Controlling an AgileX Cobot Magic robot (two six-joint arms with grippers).
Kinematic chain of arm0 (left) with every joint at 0, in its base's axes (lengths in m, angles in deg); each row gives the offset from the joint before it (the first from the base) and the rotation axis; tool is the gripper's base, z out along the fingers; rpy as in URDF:
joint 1: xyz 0 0 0.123 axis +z
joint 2: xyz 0 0 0 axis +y
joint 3: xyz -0.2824 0 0.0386 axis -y
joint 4: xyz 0.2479 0 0.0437 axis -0.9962 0 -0.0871
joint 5: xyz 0 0 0 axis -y
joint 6: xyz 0.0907 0 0.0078 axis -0.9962 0 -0.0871
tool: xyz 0 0 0 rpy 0 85 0
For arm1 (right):
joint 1: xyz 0 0 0.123 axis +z
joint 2: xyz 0 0 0 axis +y
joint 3: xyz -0.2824 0 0.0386 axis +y
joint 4: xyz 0.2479 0 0.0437 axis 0.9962 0 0.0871
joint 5: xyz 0 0 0 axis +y
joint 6: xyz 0.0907 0 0.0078 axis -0.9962 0 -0.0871
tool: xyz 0 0 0 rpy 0 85 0
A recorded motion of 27 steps. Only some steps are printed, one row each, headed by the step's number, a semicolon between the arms.
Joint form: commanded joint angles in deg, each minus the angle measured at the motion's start. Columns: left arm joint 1, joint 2, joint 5, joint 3, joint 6, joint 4; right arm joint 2, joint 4, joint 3, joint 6, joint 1, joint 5.
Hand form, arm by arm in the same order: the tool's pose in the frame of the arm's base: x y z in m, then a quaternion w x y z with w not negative. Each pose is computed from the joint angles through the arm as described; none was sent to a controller.
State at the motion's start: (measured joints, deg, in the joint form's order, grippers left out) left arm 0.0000 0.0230 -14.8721 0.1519 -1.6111 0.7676; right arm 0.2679 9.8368 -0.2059 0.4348 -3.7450 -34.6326
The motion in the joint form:
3: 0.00 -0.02 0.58 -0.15 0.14 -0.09; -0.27 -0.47 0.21 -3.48 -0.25 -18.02
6: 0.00 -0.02 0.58 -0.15 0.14 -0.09; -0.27 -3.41 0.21 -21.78 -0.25 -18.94
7: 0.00 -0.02 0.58 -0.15 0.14 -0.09; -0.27 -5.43 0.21 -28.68 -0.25 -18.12
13: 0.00 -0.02 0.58 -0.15 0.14 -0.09; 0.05 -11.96 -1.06 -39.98 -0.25 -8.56
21: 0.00 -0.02 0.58 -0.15 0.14 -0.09; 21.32 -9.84 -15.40 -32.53 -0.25 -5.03
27: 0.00 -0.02 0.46 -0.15 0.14 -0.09; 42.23 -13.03 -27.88 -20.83 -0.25 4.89
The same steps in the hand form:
3: 0.0553 -0.0003 0.1905 0.64750 0.00636 0.76203 0.00349; 0.0136 -0.0127 0.2812 0.95742 0.09304 0.27244 0.02155
6: 0.0553 -0.0003 0.1905 0.64750 0.00636 0.76203 0.00349; 0.0125 -0.0091 0.2824 0.94712 0.11048 0.25234 0.16456
7: 0.0553 -0.0003 0.1905 0.64750 0.00636 0.76203 0.00349; 0.0138 -0.0065 0.2820 0.93562 0.11152 0.25665 0.21517
13: 0.0553 -0.0003 0.1905 0.64750 0.00636 0.76203 0.00349; 0.0247 0.0006 0.2797 0.89473 0.11404 0.33026 0.27819
21: 0.0553 -0.0003 0.1905 0.64750 0.00636 0.76203 0.00349; 0.0737 -0.0051 0.3372 0.87442 0.13413 0.41173 0.21881
27: 0.0553 -0.0003 0.1903 0.64670 0.00638 0.76271 0.00348; 0.1540 -0.0082 0.3543 0.81380 0.09603 0.56342 0.10518

